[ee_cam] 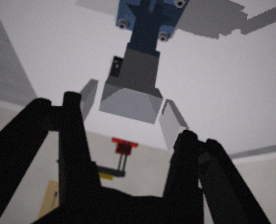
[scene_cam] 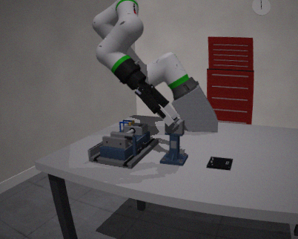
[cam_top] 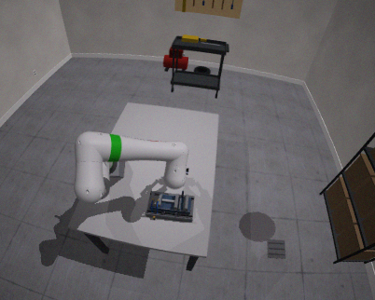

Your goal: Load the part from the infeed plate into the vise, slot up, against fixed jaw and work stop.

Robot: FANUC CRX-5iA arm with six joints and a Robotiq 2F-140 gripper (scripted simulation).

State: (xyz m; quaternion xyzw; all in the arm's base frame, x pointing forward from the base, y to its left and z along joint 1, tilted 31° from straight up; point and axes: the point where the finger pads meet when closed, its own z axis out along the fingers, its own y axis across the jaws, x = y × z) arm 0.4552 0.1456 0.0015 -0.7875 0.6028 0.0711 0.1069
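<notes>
My hand is 20 mm to the right of the part and 20 mm above it. Also, from my hand: air cylinder rod: 200 mm to the right, 100 mm below, 10 mm behind; then blue work stop: 120 mm to the right, 120 mm below, 70 mm ahead; then black infeed plate: 200 mm to the left, 170 mm below, 40 mm behind.
</notes>
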